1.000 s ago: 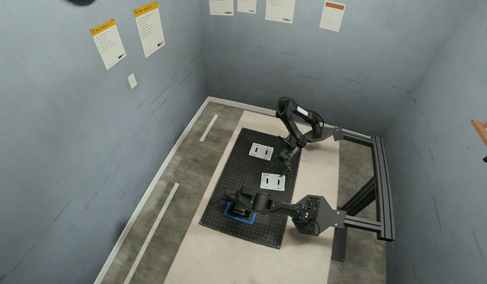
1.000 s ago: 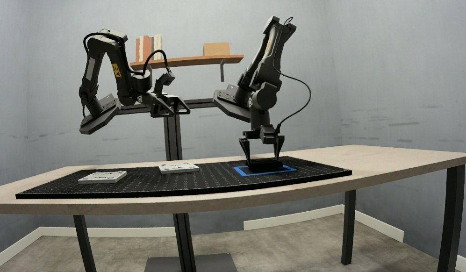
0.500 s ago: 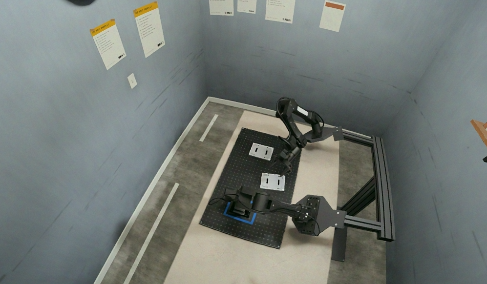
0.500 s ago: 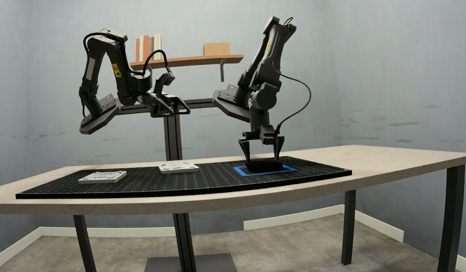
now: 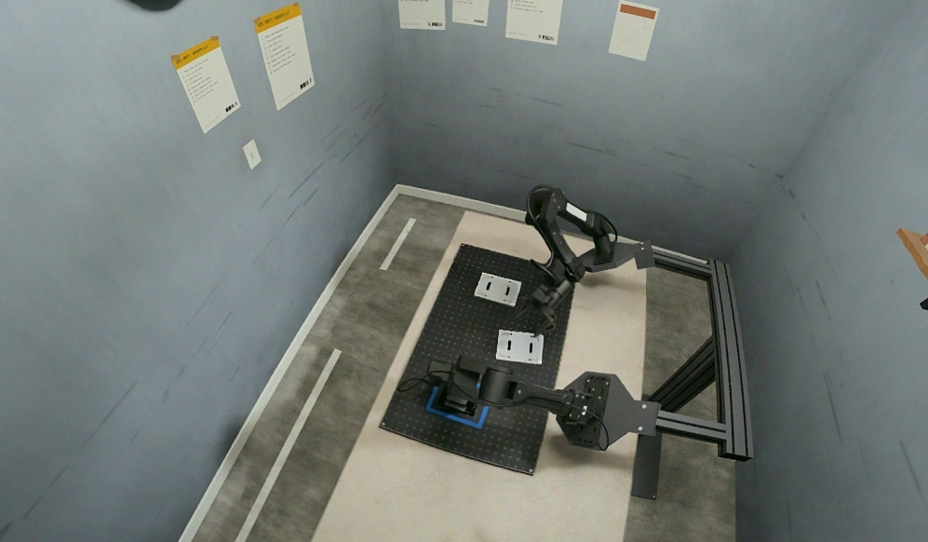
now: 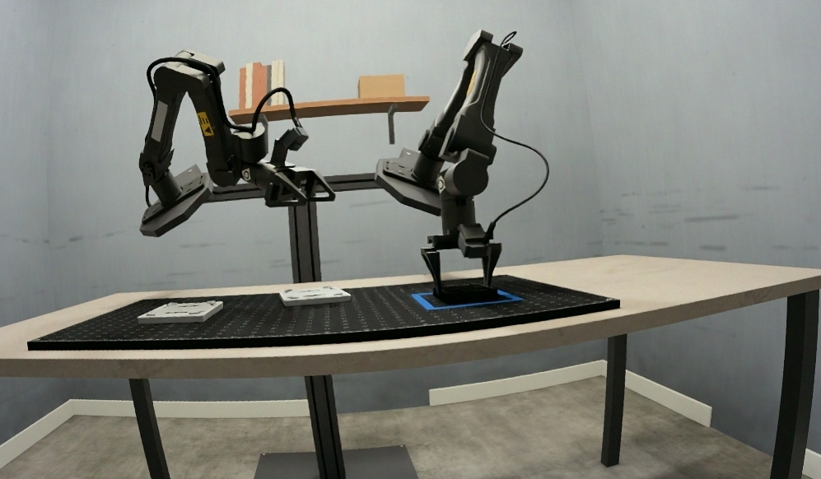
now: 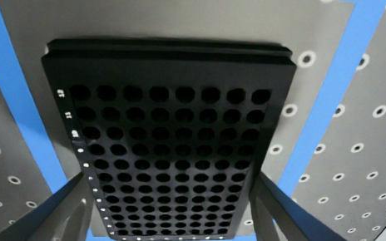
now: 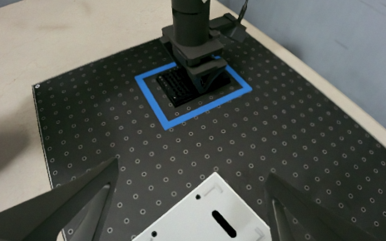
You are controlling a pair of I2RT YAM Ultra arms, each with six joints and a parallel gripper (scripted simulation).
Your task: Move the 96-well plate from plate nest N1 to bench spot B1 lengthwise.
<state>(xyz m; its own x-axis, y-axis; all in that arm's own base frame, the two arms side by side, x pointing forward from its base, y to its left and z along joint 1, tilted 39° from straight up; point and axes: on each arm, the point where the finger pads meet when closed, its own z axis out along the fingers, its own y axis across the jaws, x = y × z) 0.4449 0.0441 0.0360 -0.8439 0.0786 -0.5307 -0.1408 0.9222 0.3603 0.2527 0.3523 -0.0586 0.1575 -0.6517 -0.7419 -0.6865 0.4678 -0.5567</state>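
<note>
Now: the black 96-well plate 1 cm below my left hand.
</note>
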